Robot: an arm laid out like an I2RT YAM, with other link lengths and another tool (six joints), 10 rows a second.
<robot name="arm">
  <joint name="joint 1" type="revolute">
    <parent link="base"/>
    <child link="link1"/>
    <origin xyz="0 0 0.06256" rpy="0 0 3.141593"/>
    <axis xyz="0 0 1"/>
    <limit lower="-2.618" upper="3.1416"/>
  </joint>
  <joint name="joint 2" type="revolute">
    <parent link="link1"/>
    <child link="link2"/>
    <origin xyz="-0.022 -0.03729 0.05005" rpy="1.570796 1.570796 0"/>
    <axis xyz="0 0 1"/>
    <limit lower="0" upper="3.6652"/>
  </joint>
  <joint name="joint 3" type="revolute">
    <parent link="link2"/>
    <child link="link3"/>
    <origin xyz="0 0.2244 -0.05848" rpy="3.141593 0 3.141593"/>
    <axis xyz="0 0 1"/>
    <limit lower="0" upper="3.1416"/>
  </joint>
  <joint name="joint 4" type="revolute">
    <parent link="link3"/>
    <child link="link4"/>
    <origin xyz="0.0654 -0.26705 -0.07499" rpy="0 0 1.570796"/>
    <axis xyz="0 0 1"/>
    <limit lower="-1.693" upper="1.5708"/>
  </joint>
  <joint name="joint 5" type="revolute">
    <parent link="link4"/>
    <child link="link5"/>
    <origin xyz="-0.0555 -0.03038 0.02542" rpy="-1.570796 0 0"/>
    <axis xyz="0 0 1"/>
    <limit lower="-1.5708" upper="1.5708"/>
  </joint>
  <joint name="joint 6" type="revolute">
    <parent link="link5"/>
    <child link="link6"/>
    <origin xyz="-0.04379 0 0.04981" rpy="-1.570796 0 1.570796"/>
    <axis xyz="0 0 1"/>
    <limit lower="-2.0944" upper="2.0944"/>
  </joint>
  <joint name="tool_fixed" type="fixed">
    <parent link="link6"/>
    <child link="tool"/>
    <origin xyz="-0.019 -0.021 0.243" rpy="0 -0.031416 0.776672"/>
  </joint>
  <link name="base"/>
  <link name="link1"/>
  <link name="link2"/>
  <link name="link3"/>
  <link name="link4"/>
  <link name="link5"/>
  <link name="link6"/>
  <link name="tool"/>
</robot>
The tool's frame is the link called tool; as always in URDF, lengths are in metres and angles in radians.
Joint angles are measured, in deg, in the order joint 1, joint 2, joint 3, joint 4, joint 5, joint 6. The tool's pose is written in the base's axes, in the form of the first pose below.
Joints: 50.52, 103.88, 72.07, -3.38, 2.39, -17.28
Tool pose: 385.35 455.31 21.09; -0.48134 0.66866 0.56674; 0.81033 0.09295 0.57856; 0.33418 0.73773 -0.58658
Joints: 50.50, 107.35, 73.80, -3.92, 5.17, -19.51
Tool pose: 396.66 446.16 1.47; -0.47362 0.65617 0.58748; 0.83946 0.13453 0.52650; 0.26644 0.74253 -0.61454
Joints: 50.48, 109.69, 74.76, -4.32, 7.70, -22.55
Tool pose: 405.60 436.02 -12.58; -0.47846 0.63450 0.60702; 0.85707 0.18705 0.48004; 0.19104 0.74994 -0.63331
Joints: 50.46, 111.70, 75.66, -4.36, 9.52, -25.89
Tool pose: 412.99 429.68 -22.47; -0.49385 0.60816 0.62150; 0.86105 0.24232 0.44708; 0.12129 0.75593 -0.64332
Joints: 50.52, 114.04, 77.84, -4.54, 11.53, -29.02
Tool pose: 423.96 427.85 -25.17; -0.50536 0.57604 0.64248; 0.86107 0.28798 0.41908; 0.05639 0.76501 -0.64155
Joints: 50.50, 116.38, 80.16, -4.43, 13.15, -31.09
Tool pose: 435.00 428.23 -26.40; -0.50747 0.55187 0.66175; 0.86159 0.31442 0.39851; 0.01185 0.77239 -0.63504
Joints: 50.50, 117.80, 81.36, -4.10, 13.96, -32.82
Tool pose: 441.00 429.09 -27.94; -0.51458 0.53287 0.67176; 0.85722 0.33755 0.38889; -0.01952 0.77596 -0.63048
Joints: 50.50, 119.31, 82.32, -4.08, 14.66, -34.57
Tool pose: 444.74 428.10 -33.88; -0.52274 0.51943 0.67597; 0.85080 0.36784 0.37528; -0.05372 0.77128 -0.63422
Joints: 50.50, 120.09, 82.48, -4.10, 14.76, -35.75
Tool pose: 444.60 427.00 -40.10; -0.53266 0.51340 0.67283; 0.84308 0.39154 0.36867; -0.07416 0.76362 -0.64139
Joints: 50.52, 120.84, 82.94, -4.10, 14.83, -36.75
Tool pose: 445.41 427.64 -43.54; -0.54129 0.50586 0.67165; 0.83603 0.40907 0.36567; -0.08977 0.75945 -0.64434
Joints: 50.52, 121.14, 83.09, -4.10, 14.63, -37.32
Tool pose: 445.05 428.62 -45.41; -0.54878 0.50179 0.66862; 0.83045 0.41895 0.36719; -0.09586 0.75676 -0.64662
